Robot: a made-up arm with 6 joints. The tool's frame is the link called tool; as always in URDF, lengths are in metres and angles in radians. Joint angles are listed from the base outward.
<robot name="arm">
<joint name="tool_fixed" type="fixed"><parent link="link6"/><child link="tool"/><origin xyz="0 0 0" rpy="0 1.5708 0"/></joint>
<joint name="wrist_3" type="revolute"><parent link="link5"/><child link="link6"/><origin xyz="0 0 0.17" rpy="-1.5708 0 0"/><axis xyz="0 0 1"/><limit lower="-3.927" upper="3.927"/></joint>
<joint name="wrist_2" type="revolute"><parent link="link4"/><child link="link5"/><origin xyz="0 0 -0.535" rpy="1.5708 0 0"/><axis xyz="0 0 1"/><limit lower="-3.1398" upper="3.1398"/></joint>
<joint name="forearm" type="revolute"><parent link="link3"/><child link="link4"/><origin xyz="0 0 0" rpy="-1.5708 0 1.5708"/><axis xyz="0 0 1"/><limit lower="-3.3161" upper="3.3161"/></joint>
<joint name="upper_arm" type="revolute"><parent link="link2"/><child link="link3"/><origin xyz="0 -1.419 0" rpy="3.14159 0 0"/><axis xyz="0 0 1"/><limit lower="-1.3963" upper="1.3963"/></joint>
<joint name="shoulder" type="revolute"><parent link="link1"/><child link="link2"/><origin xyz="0 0 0" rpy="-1.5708 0 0"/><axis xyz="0 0 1"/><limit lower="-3.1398" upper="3.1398"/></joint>
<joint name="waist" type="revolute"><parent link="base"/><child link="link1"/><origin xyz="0 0 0.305" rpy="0 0 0"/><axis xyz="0 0 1"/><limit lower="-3.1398" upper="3.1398"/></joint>
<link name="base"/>
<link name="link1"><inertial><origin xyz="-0.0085 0.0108 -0.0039"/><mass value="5.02"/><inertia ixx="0.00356" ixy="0" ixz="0" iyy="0.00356" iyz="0" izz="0.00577"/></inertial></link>
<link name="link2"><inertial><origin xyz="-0.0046 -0.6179 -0.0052"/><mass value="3.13"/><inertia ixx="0.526" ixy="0" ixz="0" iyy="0.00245" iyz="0" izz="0.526"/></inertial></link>
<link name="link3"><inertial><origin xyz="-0.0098 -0.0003 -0.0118"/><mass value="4.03"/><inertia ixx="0.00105" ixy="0" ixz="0" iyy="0.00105" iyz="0" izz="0.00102"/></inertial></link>
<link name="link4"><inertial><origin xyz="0.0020 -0.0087 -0.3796"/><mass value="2.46"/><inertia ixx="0.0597" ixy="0" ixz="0" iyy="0.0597" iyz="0" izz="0.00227"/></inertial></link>
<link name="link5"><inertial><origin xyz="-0.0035 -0.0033 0.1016"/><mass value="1.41"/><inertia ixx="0.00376" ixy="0" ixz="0" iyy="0.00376" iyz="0" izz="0.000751"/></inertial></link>
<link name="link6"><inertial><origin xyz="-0.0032 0.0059 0.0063"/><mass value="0.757"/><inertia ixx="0.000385" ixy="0" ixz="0" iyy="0.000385" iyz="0" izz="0.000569"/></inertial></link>
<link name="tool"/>
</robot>
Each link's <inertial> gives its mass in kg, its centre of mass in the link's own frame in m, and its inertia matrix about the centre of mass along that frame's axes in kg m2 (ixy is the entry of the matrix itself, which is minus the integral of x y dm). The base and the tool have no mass. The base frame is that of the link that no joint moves.
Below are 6 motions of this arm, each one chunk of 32 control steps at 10 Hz.
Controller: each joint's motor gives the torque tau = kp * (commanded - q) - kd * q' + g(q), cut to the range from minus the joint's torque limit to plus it. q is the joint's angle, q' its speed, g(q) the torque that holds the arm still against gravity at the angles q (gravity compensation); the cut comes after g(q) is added. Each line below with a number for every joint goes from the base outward.
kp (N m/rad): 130 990 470 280 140 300
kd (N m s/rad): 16 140 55 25 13 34
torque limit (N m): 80 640 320 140 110 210
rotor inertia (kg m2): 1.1 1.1 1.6 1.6 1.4 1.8
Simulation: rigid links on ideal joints. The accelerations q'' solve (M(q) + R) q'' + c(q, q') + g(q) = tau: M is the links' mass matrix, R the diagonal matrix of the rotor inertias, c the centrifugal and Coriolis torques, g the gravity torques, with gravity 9.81 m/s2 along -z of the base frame. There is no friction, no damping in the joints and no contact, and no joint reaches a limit. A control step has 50 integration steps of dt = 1/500 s. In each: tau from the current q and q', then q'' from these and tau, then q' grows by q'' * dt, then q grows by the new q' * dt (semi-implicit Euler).
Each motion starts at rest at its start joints. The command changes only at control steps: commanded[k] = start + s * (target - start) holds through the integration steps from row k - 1 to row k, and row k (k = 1, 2, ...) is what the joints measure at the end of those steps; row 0 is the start. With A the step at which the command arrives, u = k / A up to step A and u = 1 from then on. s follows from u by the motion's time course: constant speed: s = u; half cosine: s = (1 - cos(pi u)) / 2; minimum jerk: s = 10 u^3 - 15 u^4 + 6 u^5; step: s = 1 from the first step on.
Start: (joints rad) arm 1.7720 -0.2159 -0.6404 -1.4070 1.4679 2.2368
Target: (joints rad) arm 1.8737 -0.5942 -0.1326 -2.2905 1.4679 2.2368
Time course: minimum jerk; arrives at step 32
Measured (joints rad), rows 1 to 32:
1: 1.7720 -0.2159 -0.6403 -1.4071 1.4679 2.2368
2: 1.7721 -0.2161 -0.6398 -1.4081 1.4679 2.2368
3: 1.7723 -0.2169 -0.6382 -1.4111 1.4679 2.2368
4: 1.7728 -0.2187 -0.6349 -1.4173 1.4679 2.2368
5: 1.7737 -0.2219 -0.6295 -1.4275 1.4679 2.2368
6: 1.7751 -0.2270 -0.6215 -1.4423 1.4679 2.2368
7: 1.7771 -0.2341 -0.6109 -1.4621 1.4679 2.2368
8: 1.7797 -0.2434 -0.5975 -1.4868 1.4679 2.2368
9: 1.7829 -0.2548 -0.5812 -1.5164 1.4679 2.2368
10: 1.7866 -0.2684 -0.5623 -1.5508 1.4679 2.2368
11: 1.7908 -0.2840 -0.5408 -1.5895 1.4679 2.2368
12: 1.7955 -0.3014 -0.5170 -1.6321 1.4679 2.2368
13: 1.8006 -0.3203 -0.4913 -1.6780 1.4679 2.2368
14: 1.8060 -0.3406 -0.4639 -1.7265 1.4679 2.2368
15: 1.8117 -0.3618 -0.4354 -1.7769 1.4679 2.2368
16: 1.8175 -0.3837 -0.4061 -1.8284 1.4679 2.2368
17: 1.8235 -0.4060 -0.3764 -1.8803 1.4679 2.2368
18: 1.8294 -0.4283 -0.3469 -1.9317 1.4679 2.2368
19: 1.8353 -0.4503 -0.3181 -1.9817 1.4679 2.2368
20: 1.8410 -0.4716 -0.2902 -2.0298 1.4679 2.2368
21: 1.8465 -0.4919 -0.2638 -2.0750 1.4679 2.2368
22: 1.8517 -0.5109 -0.2393 -2.1169 1.4679 2.2368
23: 1.8565 -0.5283 -0.2170 -2.1547 1.4679 2.2368
24: 1.8609 -0.5440 -0.1971 -2.1881 1.4679 2.2368
25: 1.8648 -0.5576 -0.1799 -2.2168 1.4679 2.2368
26: 1.8681 -0.5691 -0.1655 -2.2405 1.4679 2.2368
27: 1.8708 -0.5785 -0.1540 -2.2592 1.4679 2.2368
28: 1.8729 -0.5856 -0.1452 -2.2731 1.4679 2.2368
29: 1.8744 -0.5907 -0.1391 -2.2825 1.4679 2.2368
30: 1.8753 -0.5939 -0.1352 -2.2880 1.4679 2.2368
31: 1.8756 -0.5954 -0.1332 -2.2905 1.4679 2.2368
32: 1.8754 -0.5958 -0.1325 -2.2910 1.4679 2.2368

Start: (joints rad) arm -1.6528 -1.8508 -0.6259 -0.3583 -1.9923 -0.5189
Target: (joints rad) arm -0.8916 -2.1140 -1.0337 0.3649 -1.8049 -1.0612
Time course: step
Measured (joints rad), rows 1 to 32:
1: -1.6296 -1.9030 -0.8070 -0.0155 -1.9260 -0.7574
2: -1.5499 -2.0074 -0.9644 0.3487 -1.8272 -0.9923
3: -1.4159 -2.0940 -1.0212 0.4370 -1.7750 -1.0719
4: -1.2421 -2.1343 -1.0347 0.4000 -1.7726 -1.0764
5: -1.0521 -2.1361 -1.0331 0.3656 -1.7910 -1.0670
6: -0.8703 -2.1202 -1.0276 0.3587 -1.8066 -1.0618
7: -0.7138 -2.1044 -1.0239 0.3629 -1.8117 -1.0607
8: -0.5927 -2.0968 -1.0241 0.3657 -1.8096 -1.0609
9: -0.5125 -2.0979 -1.0272 0.3652 -1.8060 -1.0611
10: -0.4754 -2.1038 -1.0310 0.3636 -1.8039 -1.0613
11: -0.4803 -2.1103 -1.0339 0.3626 -1.8037 -1.0613
12: -0.5224 -2.1144 -1.0350 0.3626 -1.8043 -1.0612
13: -0.5936 -2.1153 -1.0344 0.3633 -1.8049 -1.0612
14: -0.6841 -2.1136 -1.0327 0.3643 -1.8051 -1.0612
15: -0.7830 -2.1109 -1.0310 0.3652 -1.8051 -1.0612
16: -0.8804 -2.1087 -1.0298 0.3659 -1.8050 -1.0612
17: -0.9677 -2.1077 -1.0296 0.3664 -1.8049 -1.0612
18: -1.0381 -2.1083 -1.0301 0.3665 -1.8049 -1.0612
19: -1.0873 -2.1098 -1.0311 0.3664 -1.8049 -1.0612
20: -1.1130 -2.1118 -1.0321 0.3663 -1.8049 -1.0612
21: -1.1156 -2.1134 -1.0329 0.3661 -1.8049 -1.0612
22: -1.0973 -2.1143 -1.0332 0.3659 -1.8049 -1.0612
23: -1.0622 -2.1143 -1.0332 0.3657 -1.8049 -1.0612
24: -1.0154 -2.1138 -1.0329 0.3656 -1.8049 -1.0612
25: -0.9626 -2.1131 -1.0327 0.3654 -1.8049 -1.0612
26: -0.9094 -2.1124 -1.0325 0.3652 -1.8049 -1.0612
27: -0.8606 -2.1122 -1.0326 0.3649 -1.8049 -1.0612
28: -0.8202 -2.1123 -1.0329 0.3647 -1.8049 -1.0612
29: -0.7909 -2.1127 -1.0333 0.3644 -1.8049 -1.0612
30: -0.7742 -2.1133 -1.0337 0.3643 -1.8049 -1.0612
31: -0.7702 -2.1138 -1.0340 0.3642 -1.8049 -1.0612
32: -0.7777 -2.1141 -1.0341 0.3643 -1.8049 -1.0612

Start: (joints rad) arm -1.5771 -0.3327 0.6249 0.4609 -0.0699 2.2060
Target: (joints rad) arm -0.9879 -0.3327 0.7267 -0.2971 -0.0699 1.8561
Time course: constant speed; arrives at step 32
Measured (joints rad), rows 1 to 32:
1: -1.5734 -0.3327 0.6266 0.4493 -0.0699 2.2012
2: -1.5623 -0.3329 0.6295 0.4261 -0.0699 2.1917
3: -1.5445 -0.3331 0.6326 0.4000 -0.0699 2.1805
4: -1.5229 -0.3331 0.6357 0.3751 -0.0699 2.1693
5: -1.5006 -0.3331 0.6388 0.3514 -0.0699 2.1582
6: -1.4793 -0.3331 0.6419 0.3279 -0.0699 2.1473
7: -1.4596 -0.3330 0.6451 0.3043 -0.0699 2.1363
8: -1.4412 -0.3329 0.6482 0.2806 -0.0699 2.1254
9: -1.4235 -0.3328 0.6514 0.2569 -0.0699 2.1145
10: -1.4059 -0.3328 0.6546 0.2332 -0.0699 2.1035
11: -1.3880 -0.3328 0.6578 0.2095 -0.0699 2.0926
12: -1.3698 -0.3328 0.6610 0.1859 -0.0699 2.0817
13: -1.3514 -0.3329 0.6642 0.1622 -0.0699 2.0707
14: -1.3328 -0.3329 0.6673 0.1385 -0.0699 2.0598
15: -1.3142 -0.3329 0.6705 0.1148 -0.0699 2.0489
16: -1.2957 -0.3329 0.6737 0.0911 -0.0699 2.0379
17: -1.2773 -0.3329 0.6769 0.0674 -0.0699 2.0270
18: -1.2589 -0.3329 0.6800 0.0437 -0.0699 2.0161
19: -1.2405 -0.3329 0.6832 0.0200 -0.0699 2.0051
20: -1.2221 -0.3329 0.6864 -0.0036 -0.0699 1.9942
21: -1.2037 -0.3329 0.6896 -0.0273 -0.0699 1.9833
22: -1.1853 -0.3329 0.6928 -0.0510 -0.0699 1.9723
23: -1.1669 -0.3329 0.6960 -0.0747 -0.0699 1.9614
24: -1.1485 -0.3329 0.6991 -0.0984 -0.0699 1.9505
25: -1.1301 -0.3329 0.7023 -0.1221 -0.0699 1.9395
26: -1.1116 -0.3329 0.7055 -0.1458 -0.0699 1.9286
27: -1.0932 -0.3329 0.7087 -0.1695 -0.0699 1.9177
28: -1.0748 -0.3329 0.7119 -0.1931 -0.0699 1.9067
29: -1.0564 -0.3329 0.7150 -0.2168 -0.0699 1.8958
30: -1.0380 -0.3329 0.7182 -0.2405 -0.0699 1.8848
31: -1.0196 -0.3329 0.7214 -0.2642 -0.0699 1.8739
32: -1.0012 -0.3328 0.7246 -0.2879 -0.0699 1.8630

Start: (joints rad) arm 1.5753 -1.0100 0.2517 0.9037 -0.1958 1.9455
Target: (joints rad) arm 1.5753 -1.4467 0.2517 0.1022 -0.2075 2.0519
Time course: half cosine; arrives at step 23
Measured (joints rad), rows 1 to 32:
1: 1.5753 -1.0104 0.2516 0.9019 -0.1958 1.9457
2: 1.5752 -1.0122 0.2513 0.8945 -0.1959 1.9466
3: 1.5750 -1.0168 0.2508 0.8795 -0.1961 1.9484
4: 1.5747 -1.0252 0.2503 0.8569 -0.1964 1.9511
5: 1.5745 -1.0379 0.2501 0.8276 -0.1968 1.9548
6: 1.5744 -1.0550 0.2501 0.7923 -0.1973 1.9592
7: 1.5743 -1.0759 0.2504 0.7517 -0.1979 1.9644
8: 1.5743 -1.1000 0.2507 0.7066 -0.1986 1.9703
9: 1.5744 -1.1266 0.2511 0.6576 -0.1993 1.9767
10: 1.5746 -1.1550 0.2515 0.6057 -0.2001 1.9834
11: 1.5748 -1.1847 0.2518 0.5519 -0.2009 1.9905
12: 1.5750 -1.2151 0.2520 0.4972 -0.2017 1.9977
13: 1.5753 -1.2455 0.2522 0.4426 -0.2025 2.0050
14: 1.5756 -1.2756 0.2524 0.3891 -0.2033 2.0121
15: 1.5759 -1.3048 0.2526 0.3377 -0.2041 2.0190
16: 1.5762 -1.3326 0.2527 0.2894 -0.2048 2.0255
17: 1.5764 -1.3585 0.2528 0.2451 -0.2054 2.0315
18: 1.5766 -1.3820 0.2529 0.2056 -0.2060 2.0369
19: 1.5767 -1.4026 0.2529 0.1716 -0.2065 2.0415
20: 1.5767 -1.4200 0.2530 0.1438 -0.2069 2.0454
21: 1.5766 -1.4338 0.2530 0.1227 -0.2073 2.0484
22: 1.5765 -1.4438 0.2530 0.1087 -0.2075 2.0505
23: 1.5763 -1.4497 0.2530 0.1021 -0.2076 2.0516
24: 1.5760 -1.4520 0.2530 0.1010 -0.2076 2.0520
25: 1.5757 -1.4515 0.2527 0.1019 -0.2076 2.0520
26: 1.5754 -1.4498 0.2523 0.1024 -0.2075 2.0519
27: 1.5751 -1.4479 0.2519 0.1024 -0.2075 2.0519
28: 1.5748 -1.4465 0.2516 0.1022 -0.2075 2.0519
29: 1.5746 -1.4458 0.2514 0.1021 -0.2075 2.0519
30: 1.5745 -1.4457 0.2515 0.1021 -0.2075 2.0519
31: 1.5744 -1.4460 0.2515 0.1022 -0.2075 2.0519
32: 1.5744 -1.4463 0.2516 0.1022 -0.2075 2.0519

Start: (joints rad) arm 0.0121 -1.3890 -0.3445 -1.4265 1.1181 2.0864
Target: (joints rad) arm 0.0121 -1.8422 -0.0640 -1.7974 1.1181 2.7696
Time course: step
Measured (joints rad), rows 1 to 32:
1: 0.0153 -1.4815 -0.2147 -1.6091 1.1183 2.3869
2: 0.0178 -1.6476 -0.0918 -1.7927 1.1184 2.6826
3: 0.0174 -1.7944 -0.0463 -1.8366 1.1182 2.7830
4: 0.0157 -1.8839 -0.0425 -1.8171 1.1180 2.7889
5: 0.0139 -1.9146 -0.0507 -1.7986 1.1179 2.7771
6: 0.0124 -1.9052 -0.0577 -1.7940 1.1179 2.7705
7: 0.0111 -1.8789 -0.0616 -1.7958 1.1180 2.7690
8: 0.0100 -1.8533 -0.0635 -1.7974 1.1181 2.7692
9: 0.0091 -1.8367 -0.0646 -1.7977 1.1181 2.7695
10: 0.0084 -1.8304 -0.0649 -1.7975 1.1181 2.7696
11: 0.0081 -1.8313 -0.0648 -1.7973 1.1181 2.7696
12: 0.0080 -1.8354 -0.0644 -1.7974 1.1181 2.7696
13: 0.0082 -1.8398 -0.0641 -1.7974 1.1181 2.7696
14: 0.0086 -1.8428 -0.0639 -1.7975 1.1181 2.7696
15: 0.0093 -1.8441 -0.0638 -1.7975 1.1181 2.7696
16: 0.0100 -1.8441 -0.0639 -1.7974 1.1181 2.7696
17: 0.0109 -1.8434 -0.0639 -1.7974 1.1181 2.7696
18: 0.0117 -1.8427 -0.0640 -1.7974 1.1181 2.7696
19: 0.0125 -1.8422 -0.0640 -1.7974 1.1181 2.7696
20: 0.0132 -1.8419 -0.0640 -1.7974 1.1181 2.7696
21: 0.0138 -1.8419 -0.0640 -1.7974 1.1181 2.7696
22: 0.0142 -1.8420 -0.0640 -1.7974 1.1181 2.7696
23: 0.0145 -1.8421 -0.0640 -1.7974 1.1181 2.7696
24: 0.0146 -1.8422 -0.0640 -1.7974 1.1181 2.7696
25: 0.0145 -1.8422 -0.0640 -1.7974 1.1181 2.7696
26: 0.0143 -1.8423 -0.0640 -1.7974 1.1181 2.7696
27: 0.0139 -1.8422 -0.0640 -1.7974 1.1181 2.7696
28: 0.0135 -1.8422 -0.0640 -1.7974 1.1181 2.7696
29: 0.0130 -1.8422 -0.0640 -1.7974 1.1181 2.7696
30: 0.0125 -1.8422 -0.0640 -1.7974 1.1181 2.7696
31: 0.0120 -1.8422 -0.0640 -1.7974 1.1181 2.7696
32: 0.0115 -1.8422 -0.0640 -1.7974 1.1181 2.7696

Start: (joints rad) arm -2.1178 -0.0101 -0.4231 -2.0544 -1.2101 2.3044
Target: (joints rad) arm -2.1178 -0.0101 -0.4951 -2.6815 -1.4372 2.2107
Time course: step
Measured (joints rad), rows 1 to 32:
1: -2.1284 -0.0097 -0.4599 -2.3545 -1.2907 2.2632
2: -2.1238 -0.0099 -0.4871 -2.6677 -1.4106 2.2226
3: -2.1137 -0.0101 -0.4916 -2.7444 -1.4735 2.2088
4: -2.1100 -0.0102 -0.4929 -2.7126 -1.4763 2.2081
5: -2.1120 -0.0103 -0.4948 -2.6821 -1.4538 2.2097
6: -2.1157 -0.0103 -0.4956 -2.6751 -1.4350 2.2106
7: -2.1182 -0.0103 -0.4955 -2.6785 -1.4290 2.2108
8: -2.1191 -0.0102 -0.4952 -2.6815 -1.4316 2.2108
9: -2.1188 -0.0101 -0.4950 -2.6821 -1.4360 2.2107
10: -2.1183 -0.0100 -0.4950 -2.6818 -1.4384 2.2107
11: -2.1178 -0.0100 -0.4951 -2.6815 -1.4387 2.2107
12: -2.1176 -0.0101 -0.4951 -2.6814 -1.4379 2.2107
13: -2.1176 -0.0101 -0.4951 -2.6815 -1.4372 2.2107
14: -2.1177 -0.0101 -0.4951 -2.6815 -1.4369 2.2107
15: -2.1178 -0.0101 -0.4951 -2.6815 -1.4370 2.2107
16: -2.1178 -0.0101 -0.4951 -2.6815 -1.4371 2.2107
17: -2.1178 -0.0101 -0.4951 -2.6815 -1.4372 2.2107
18: -2.1178 -0.0101 -0.4951 -2.6815 -1.4373 2.2107
19: -2.1178 -0.0101 -0.4951 -2.6815 -1.4372 2.2107
20: -2.1178 -0.0101 -0.4951 -2.6815 -1.4372 2.2107
21: -2.1178 -0.0101 -0.4951 -2.6815 -1.4372 2.2107
22: -2.1178 -0.0101 -0.4951 -2.6815 -1.4372 2.2107
23: -2.1178 -0.0101 -0.4951 -2.6815 -1.4372 2.2107
24: -2.1178 -0.0101 -0.4951 -2.6815 -1.4372 2.2107
25: -2.1178 -0.0101 -0.4951 -2.6815 -1.4372 2.2107
26: -2.1178 -0.0101 -0.4951 -2.6815 -1.4372 2.2107
27: -2.1178 -0.0101 -0.4951 -2.6815 -1.4372 2.2107
28: -2.1178 -0.0101 -0.4951 -2.6815 -1.4372 2.2107
29: -2.1178 -0.0101 -0.4951 -2.6815 -1.4372 2.2107
30: -2.1178 -0.0101 -0.4951 -2.6815 -1.4372 2.2107
31: -2.1178 -0.0101 -0.4951 -2.6815 -1.4372 2.2107
32: -2.1178 -0.0101 -0.4951 -2.6815 -1.4372 2.2107

